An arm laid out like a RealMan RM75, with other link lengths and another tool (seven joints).
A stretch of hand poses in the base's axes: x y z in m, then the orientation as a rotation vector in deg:
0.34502 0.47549 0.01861 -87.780 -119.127 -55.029
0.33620 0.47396 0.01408 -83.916 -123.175 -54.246
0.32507 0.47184 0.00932 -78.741 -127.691 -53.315
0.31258 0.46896 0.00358 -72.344 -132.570 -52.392
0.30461 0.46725 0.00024 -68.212 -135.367 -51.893
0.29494 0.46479 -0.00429 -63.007 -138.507 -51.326
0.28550 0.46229 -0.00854 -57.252 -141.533 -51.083
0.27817 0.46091 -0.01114 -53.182 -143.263 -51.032
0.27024 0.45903 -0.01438 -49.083 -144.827 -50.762
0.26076 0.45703 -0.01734 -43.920 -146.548 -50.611
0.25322 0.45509 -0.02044 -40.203 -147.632 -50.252
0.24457 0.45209 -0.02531 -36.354 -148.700 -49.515
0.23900 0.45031 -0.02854 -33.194 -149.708 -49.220
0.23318 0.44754 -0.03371 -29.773 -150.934 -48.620
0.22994 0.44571 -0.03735 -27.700 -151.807 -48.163
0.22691 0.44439 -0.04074 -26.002 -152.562 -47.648
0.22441 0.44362 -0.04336 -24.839 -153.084 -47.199
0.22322 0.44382 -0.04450 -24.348 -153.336 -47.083
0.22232 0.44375 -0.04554 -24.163 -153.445 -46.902
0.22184 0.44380 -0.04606 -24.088 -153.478 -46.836
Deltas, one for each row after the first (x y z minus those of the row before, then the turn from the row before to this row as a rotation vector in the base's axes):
-0.00882 -0.00153 -0.00453 -1.220 -1.664 3.486
-0.01113 -0.00212 -0.00476 -1.174 -1.888 4.403
-0.01249 -0.00288 -0.00574 -1.112 -2.244 5.168
-0.00797 -0.00171 -0.00334 -0.558 -1.393 3.213
-0.00967 -0.00246 -0.00453 -0.546 -1.655 3.938
-0.00944 -0.00250 -0.00425 -0.273 -1.874 4.172
-0.00733 -0.00138 -0.00260 0.023 -1.173 2.875
-0.00793 -0.00188 -0.00324 -0.041 -1.027 2.908
-0.00948 -0.00200 -0.00296 0.120 -1.307 3.587
-0.00754 -0.00194 -0.00310 -0.012 -0.790 2.612
-0.00865 -0.00300 -0.00487 -0.218 -0.698 2.759
-0.00557 -0.00178 -0.00323 -0.067 -0.876 2.170
-0.00582 -0.00277 -0.00517 -0.303 -1.020 2.363
-0.00324 -0.00183 -0.00364 -0.293 -0.731 1.419
-0.00303 -0.00132 -0.00339 -0.342 -0.602 1.174
-0.00250 -0.00077 -0.00262 -0.296 -0.393 0.816
-0.00119 0.00020 -0.00114 -0.091 -0.223 0.325
-0.00090 -0.00007 -0.00104 -0.123 -0.049 0.145
-0.00048 0.00005 -0.00052 -0.042 -0.013 0.059

